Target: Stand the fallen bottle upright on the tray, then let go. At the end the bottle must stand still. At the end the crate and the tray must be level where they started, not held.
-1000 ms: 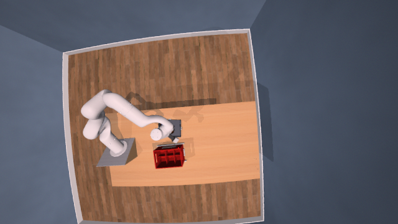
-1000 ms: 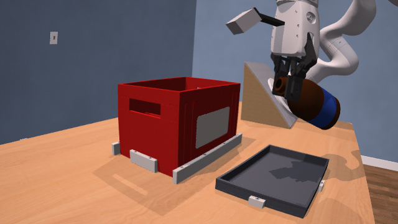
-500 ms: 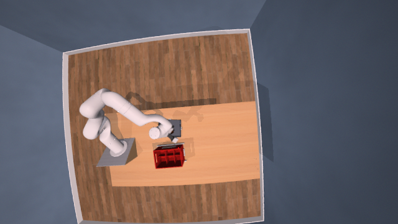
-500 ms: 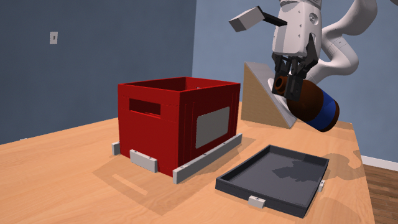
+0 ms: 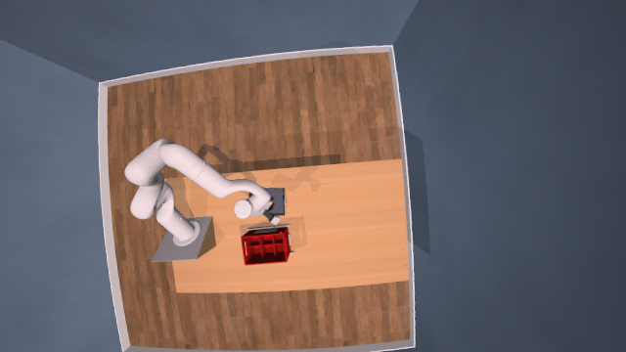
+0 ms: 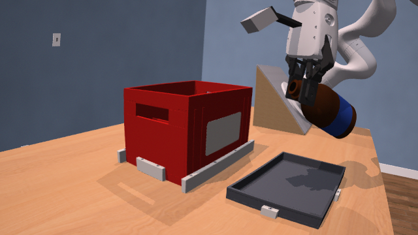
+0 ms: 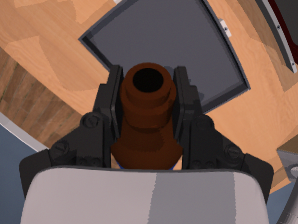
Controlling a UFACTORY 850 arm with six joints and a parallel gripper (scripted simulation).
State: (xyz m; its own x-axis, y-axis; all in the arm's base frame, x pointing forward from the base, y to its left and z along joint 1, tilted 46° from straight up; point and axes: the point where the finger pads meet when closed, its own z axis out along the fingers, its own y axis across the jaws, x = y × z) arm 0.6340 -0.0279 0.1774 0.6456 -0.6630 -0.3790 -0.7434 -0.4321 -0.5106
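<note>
Now: the brown bottle 4 cm to the left of my hand, 3 cm behind it and 2 cm below it. The rest, counted from my hand: dark grey tray 19 cm below, 7 cm behind, 1 cm to the left; then red crate 27 cm to the right, 12 cm below, 9 cm behind.
</note>
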